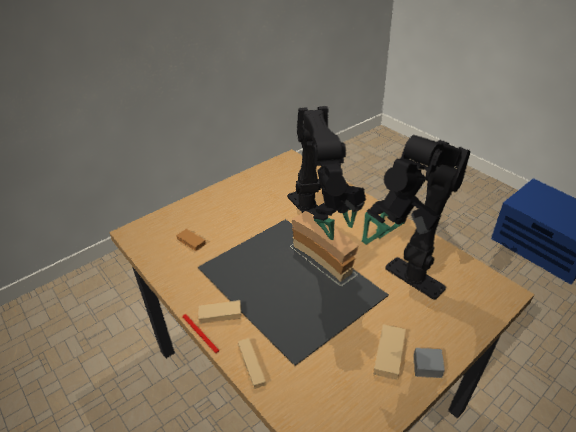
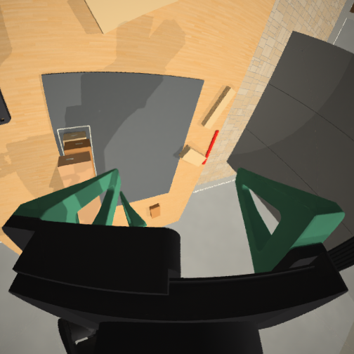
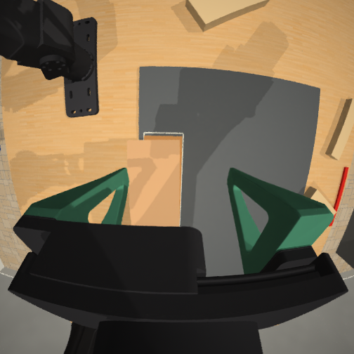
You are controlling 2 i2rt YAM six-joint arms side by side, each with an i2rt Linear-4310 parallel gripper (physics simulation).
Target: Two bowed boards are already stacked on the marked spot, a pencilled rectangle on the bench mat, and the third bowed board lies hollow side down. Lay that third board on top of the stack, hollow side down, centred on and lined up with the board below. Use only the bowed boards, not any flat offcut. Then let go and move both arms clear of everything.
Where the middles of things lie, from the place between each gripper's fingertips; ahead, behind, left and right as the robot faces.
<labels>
The pinkish-tan board [image 1: 341,247] lies 3 cm behind my right hand, 10 cm to the right of it and 9 cm below it. Also, from my right hand: pale block [image 1: 389,354] 9 cm ahead, 29 cm to the left, 19 cm below; grey block [image 1: 428,362] 5 cm ahead, 39 cm to the left, 18 cm below; dark bench mat [image 1: 298,297] 10 cm ahead, 10 cm to the right, 22 cm below.
Now: the pale block 30 mm ahead of my left hand, 140 mm to the left of it and 300 mm below it. The rest, counted from my left hand: grey block (10 mm behind, 240 mm to the left, 300 mm below); then pinkish-tan board (90 mm behind, 250 mm to the right, 200 mm below); then dark bench mat (40 mm ahead, 260 mm to the right, 330 mm below).
</labels>
